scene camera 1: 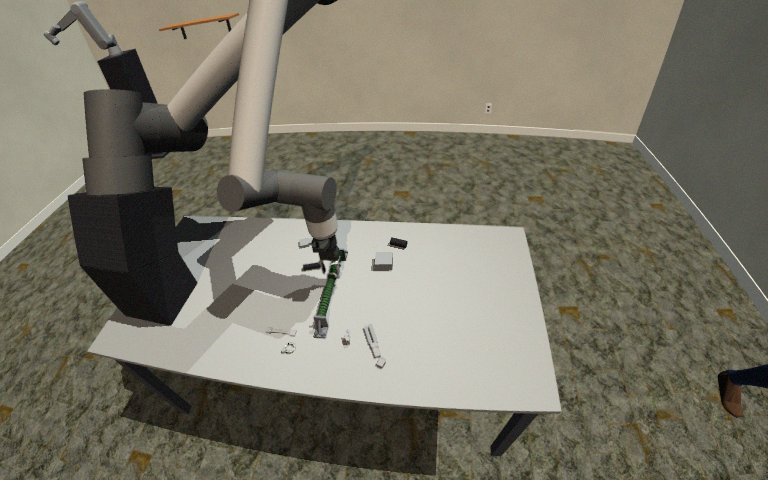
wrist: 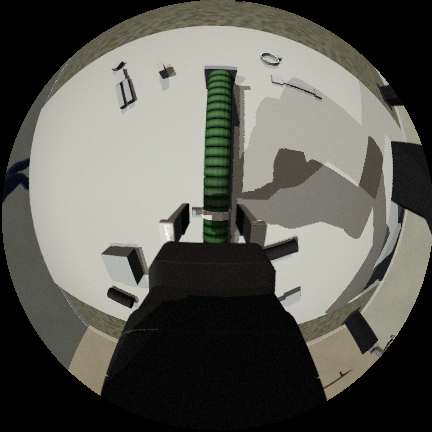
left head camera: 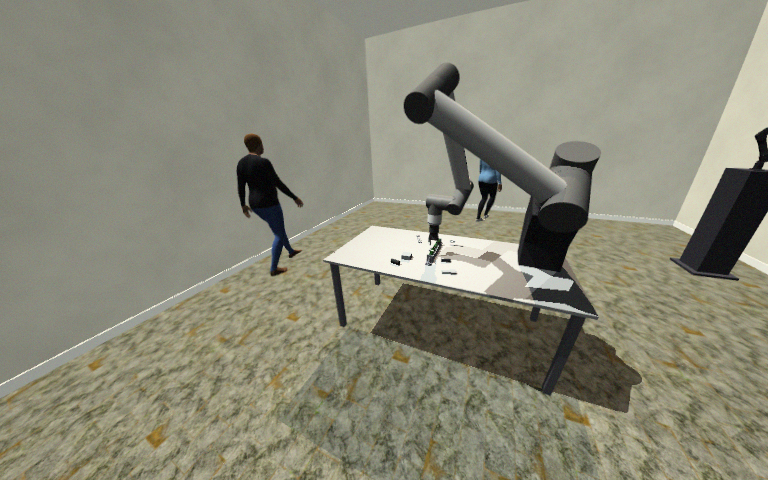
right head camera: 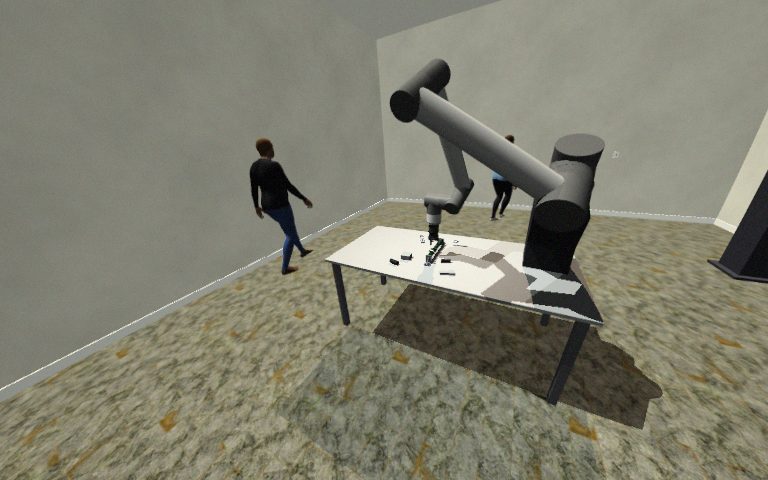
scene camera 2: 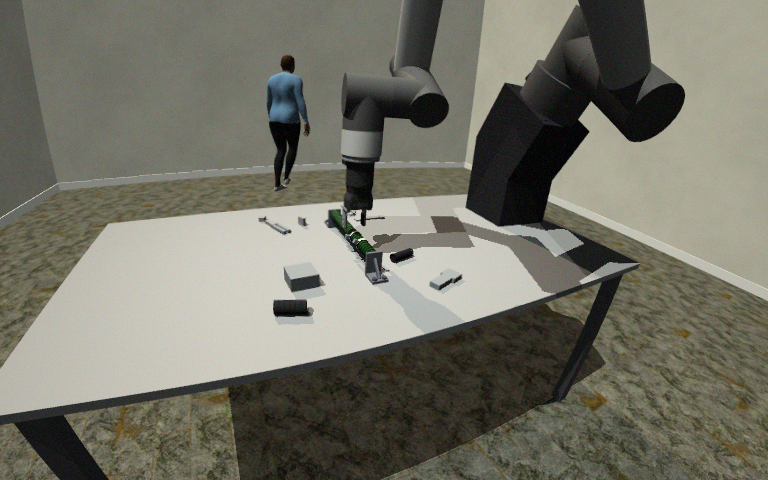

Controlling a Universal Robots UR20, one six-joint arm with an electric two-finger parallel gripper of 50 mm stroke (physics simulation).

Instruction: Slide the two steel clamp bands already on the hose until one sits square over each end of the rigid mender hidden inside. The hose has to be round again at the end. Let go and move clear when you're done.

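The green ribbed hose (scene camera 1: 326, 297) (scene camera 2: 367, 247) (wrist: 218, 135) runs between two grey end brackets, one bracket (scene camera 2: 373, 263) near in scene camera 2 and the other bracket (scene camera 1: 321, 322) near in scene camera 1. One steel clamp band (wrist: 216, 216) is around the hose between my finger pads in the wrist view. Two bands show close together in scene camera 2, one band (scene camera 2: 352, 233) just beyond the other band (scene camera 2: 358, 241). The gripper body hides part of the hose in the wrist view. My gripper (scene camera 2: 354, 217) (wrist: 212, 213) is open, one finger on each side of the hose. The mender is hidden inside.
A grey block (scene camera 1: 383, 260) (scene camera 2: 301, 276) and black cylinder (scene camera 2: 290, 307) lie on one side. Another black cylinder (scene camera 2: 401, 255) and a pale stepped block (scene camera 2: 445, 279) lie on the arm's side. A ring (wrist: 270, 59), thin tool (wrist: 296, 87) and long tool (wrist: 126, 90) lie near the far bracket.
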